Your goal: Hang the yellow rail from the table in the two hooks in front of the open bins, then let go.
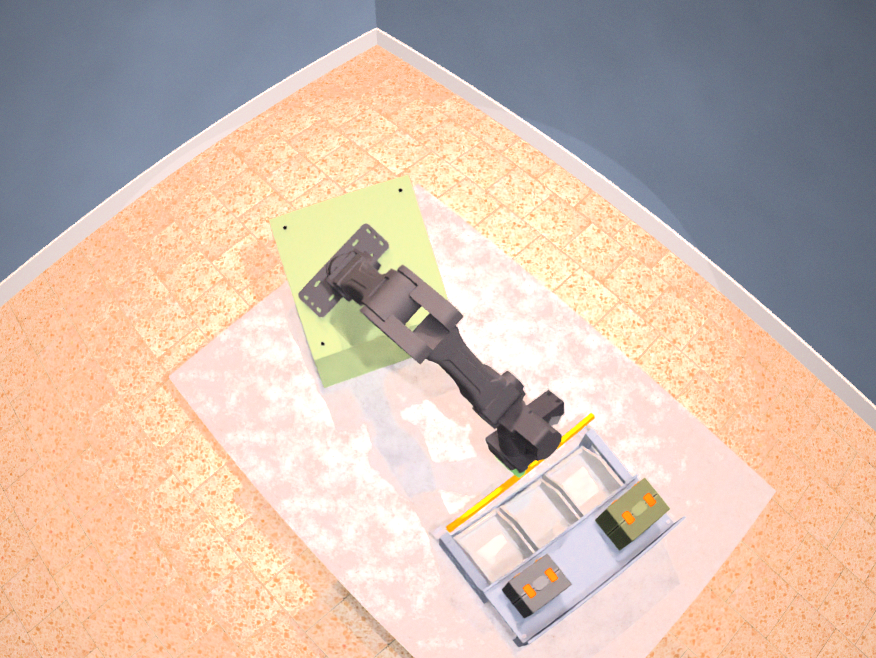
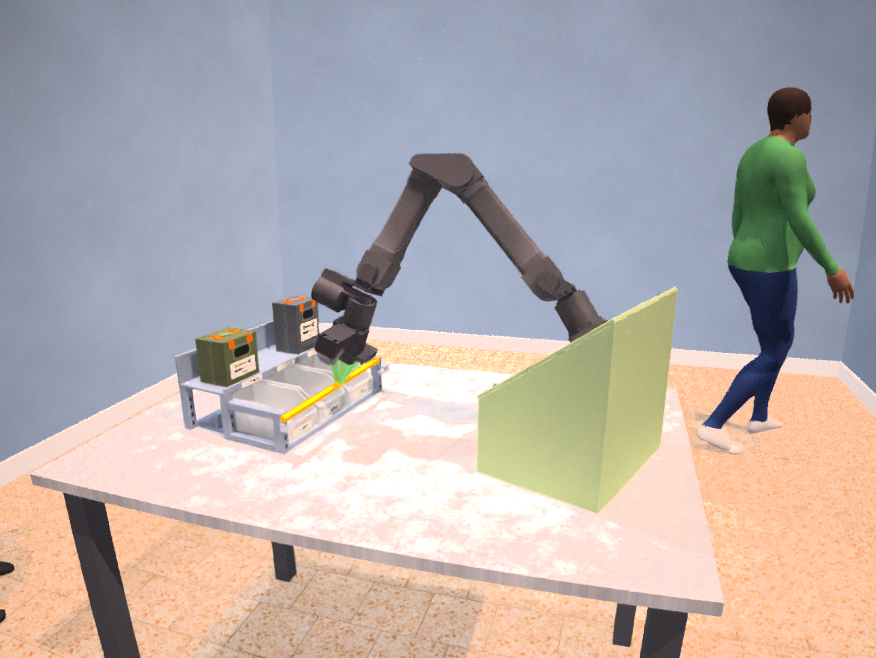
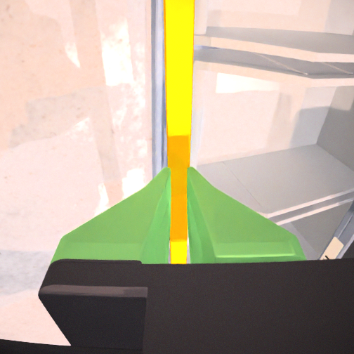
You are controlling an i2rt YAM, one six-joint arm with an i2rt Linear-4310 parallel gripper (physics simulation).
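Pixels of known places: gripper, between the fingertips: (image 1: 519, 474) (image 2: 338, 383); arm's base, origin of its link: (image 1: 343, 270).
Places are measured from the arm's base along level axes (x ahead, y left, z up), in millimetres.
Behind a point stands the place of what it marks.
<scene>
The yellow rail (image 1: 488, 497) @(x 469, y -186, z -146 mm) (image 2: 304, 405) @(x 531, y 15, z -147 mm) (image 3: 179, 75) lies along the front edge of the grey rack (image 1: 580, 545) @(x 671, y -176, z -133 mm) (image 2: 281, 440) @(x 570, y 52, z -205 mm), roughly level with its top and parallel to it. My gripper (image 1: 527, 468) @(x 494, y -113, z -148 mm) (image 2: 341, 382) @(x 494, y -113, z -148 mm) (image 3: 178, 177) points down, with its green fingers shut on the rail's orange middle part. The rail's two ends are close to the rack's two front corners. The hooks are too small to make out, so I cannot tell whether the rail rests in them. The open bins (image 1: 495, 552) (image 2: 265, 396) stand directly behind the rail.
An olive box (image 1: 614, 531) @(x 709, y -135, z -79 mm) (image 2: 215, 364) @(x 730, y -37, z -87 mm) and a dark grey box (image 1: 524, 602) @(x 634, y -345, z -14 mm) (image 2: 288, 329) @(x 645, y -260, z -74 mm) stand on the rack's raised rear shelf. My arm's base is on a light green sloped block (image 1: 382, 212) @(x 4, y 129, z 51 mm) (image 2: 552, 432) @(x 78, y 169, z -117 mm). A person (image 2: 771, 205) stands beyond the table (image 2: 396, 481) @(x 338, y 133, z -235 mm).
</scene>
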